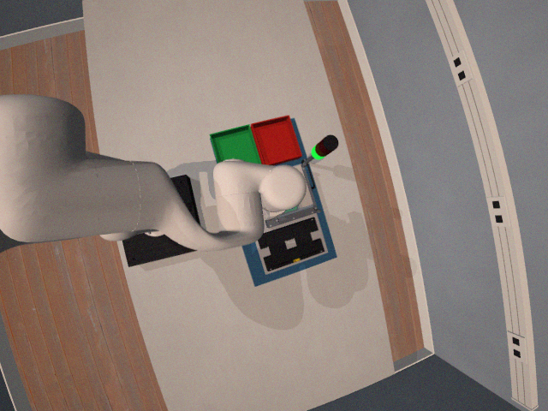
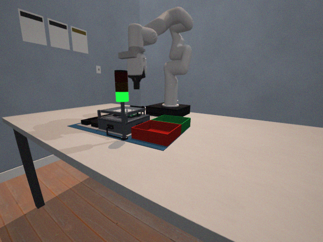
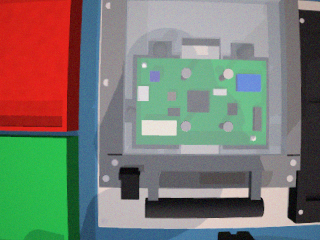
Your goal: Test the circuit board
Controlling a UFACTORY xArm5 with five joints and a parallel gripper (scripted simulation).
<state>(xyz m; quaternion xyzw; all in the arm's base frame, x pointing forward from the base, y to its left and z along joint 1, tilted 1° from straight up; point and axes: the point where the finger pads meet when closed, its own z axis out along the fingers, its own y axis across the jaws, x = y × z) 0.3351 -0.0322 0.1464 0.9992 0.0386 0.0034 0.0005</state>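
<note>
Now: the black block 20 mm ahead of my hand, 60 mm to the left of it and 120 mm below it. Round my hand: red bin 110 mm ahead, 210 mm to the left, 190 mm below; then green bin 40 mm behind, 200 mm to the left, 190 mm below; then green circuit board 80 mm ahead, 10 mm to the left, 140 mm below.
</note>
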